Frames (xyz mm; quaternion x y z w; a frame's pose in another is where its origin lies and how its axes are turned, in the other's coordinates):
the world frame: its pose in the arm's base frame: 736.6 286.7 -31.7 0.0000 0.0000 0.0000 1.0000
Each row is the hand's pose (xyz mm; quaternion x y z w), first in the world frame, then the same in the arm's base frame.
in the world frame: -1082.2 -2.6 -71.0 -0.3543 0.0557 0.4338 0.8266
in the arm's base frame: -345.6 284.1 -102.7 -0.3543 0.0557 0.4338 0.8266
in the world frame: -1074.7 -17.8 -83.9 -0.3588 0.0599 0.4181 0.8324
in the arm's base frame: -338.1 268.9 -115.6 -0.3588 0.0599 0.4181 0.8324
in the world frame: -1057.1 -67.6 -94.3 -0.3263 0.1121 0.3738 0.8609
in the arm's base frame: -320.5 219.1 -126.0 -0.3263 0.1121 0.3738 0.8609
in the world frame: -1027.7 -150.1 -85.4 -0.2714 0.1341 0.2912 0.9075
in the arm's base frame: -291.1 136.6 -117.1 -0.2714 0.1341 0.2912 0.9075
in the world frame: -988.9 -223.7 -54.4 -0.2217 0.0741 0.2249 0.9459
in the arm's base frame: -252.3 63.0 -86.1 -0.2217 0.0741 0.2249 0.9459
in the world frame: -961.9 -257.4 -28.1 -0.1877 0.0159 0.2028 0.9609
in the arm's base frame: -225.3 29.3 -59.8 -0.1877 0.0159 0.2028 0.9609
